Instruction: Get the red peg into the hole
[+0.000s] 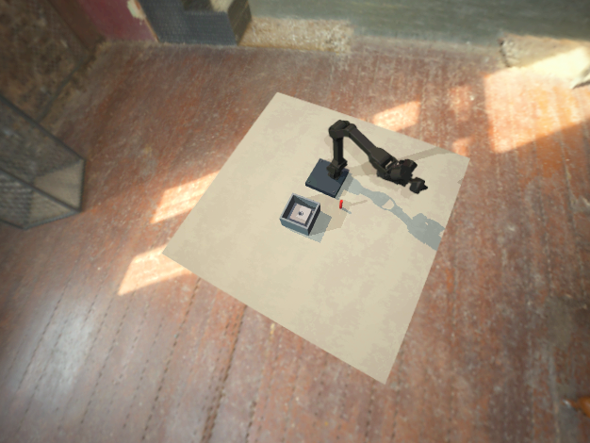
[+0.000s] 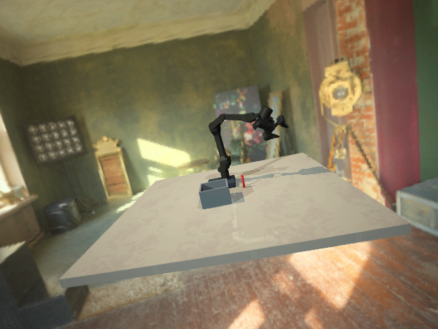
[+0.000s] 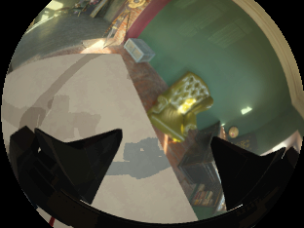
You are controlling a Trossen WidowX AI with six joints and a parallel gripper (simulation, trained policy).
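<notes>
Now: gripper tip 180 mm short of the red peg, 290 mm to the left of it and 230 mm above it. Also, from my gripper tip: grey box: 350 mm ahead, 430 mm to the right, 240 mm below.
</notes>
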